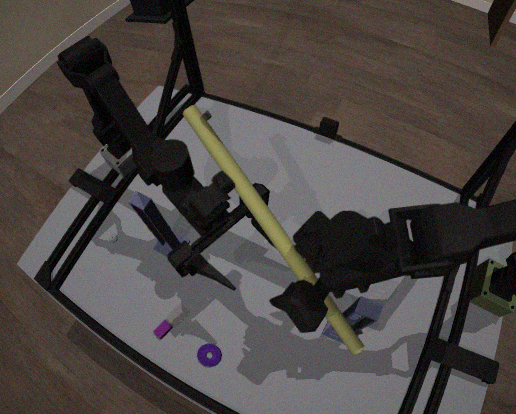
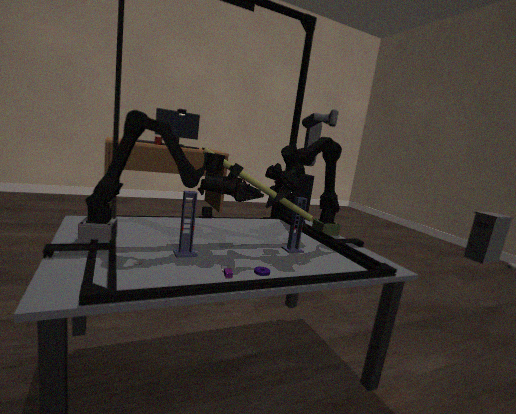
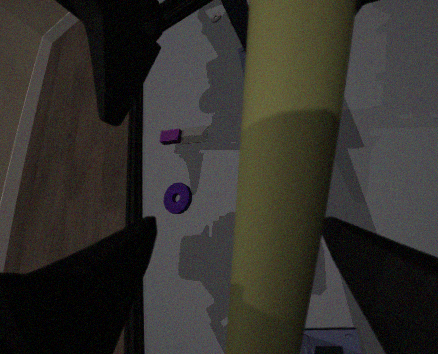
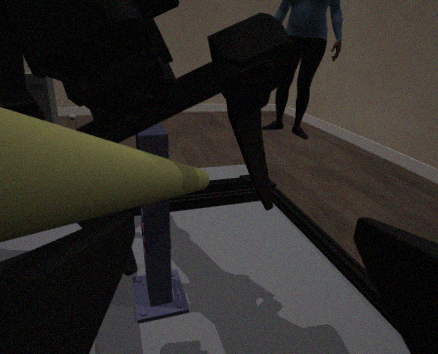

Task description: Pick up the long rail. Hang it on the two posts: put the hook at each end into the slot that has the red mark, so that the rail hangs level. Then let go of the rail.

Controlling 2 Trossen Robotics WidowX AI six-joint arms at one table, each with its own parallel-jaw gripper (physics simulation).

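Where they show: left gripper, fingertip midpoint: (image 1: 285,285) (image 2: 270,204) (image 3: 240,225) (image 4: 200,242); right gripper, fingertip midpoint: (image 1: 258,269) (image 2: 262,193) (image 3: 179,118) (image 4: 246,226); left arm's base, link origin: (image 1: 502,284) (image 2: 326,221); right arm's base, link origin: (image 1: 120,146) (image 2: 98,220).
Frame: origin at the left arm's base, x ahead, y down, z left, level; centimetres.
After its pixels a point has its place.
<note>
The long yellow-green rail (image 1: 256,205) {z 19.9, x 53.0, y -22.5 cm} (image 2: 256,185) {z 22.0, x 50.0, y -18.9 cm} (image 3: 288,175) {z 22.2, x 45.1, y -18.5 cm} (image 4: 95,175) {z 21.5, x 51.4, y -20.3 cm} slants across the table, high at the back and low at the front. Its low end lies over the right-hand blue post (image 1: 359,314) {z 22.8, x 31.1, y -6.6 cm} (image 2: 297,223) {z 22.9, x 30.6, y -4.7 cm} (image 4: 154,246) {z 23.5, x 33.4, y -3.8 cm}. Its high end is far from the other blue post (image 1: 154,219) {z 26.7, x 72.4, y -10.7 cm} (image 2: 188,222) {z 25.4, x 74.0, y -4.7 cm}. My left gripper (image 1: 324,293) (image 3: 240,225) {z 25.6, x 44.8, y -12.8 cm} is open, with the rail running between its spread fingers. My right gripper (image 1: 252,259) {z 26.5, x 49.2, y -16.8 cm} (image 2: 248,193) (image 4: 246,226) {z 26.5, x 49.2, y -16.8 cm} is open around the rail's middle. I cannot tell what bears the rail.
A purple block (image 1: 163,328) {z 43.6, x 64.0, y 4.3 cm} (image 2: 228,272) {z 45.2, x 64.6, y 4.2 cm} (image 3: 170,136) {z 43.6, x 63.8, y 4.3 cm} and a purple ring (image 1: 209,355) {z 43.3, x 51.9, y 4.8 cm} (image 2: 262,270) {z 42.3, x 52.3, y 5.4 cm} (image 3: 177,197) {z 43.4, x 53.0, y 5.5 cm} lie near the table's front edge. A black frame (image 1: 113,334) {z 52.2, x 73.0, y 4.2 cm} borders the table. A person (image 4: 309,53) stands on the floor beyond it.
</note>
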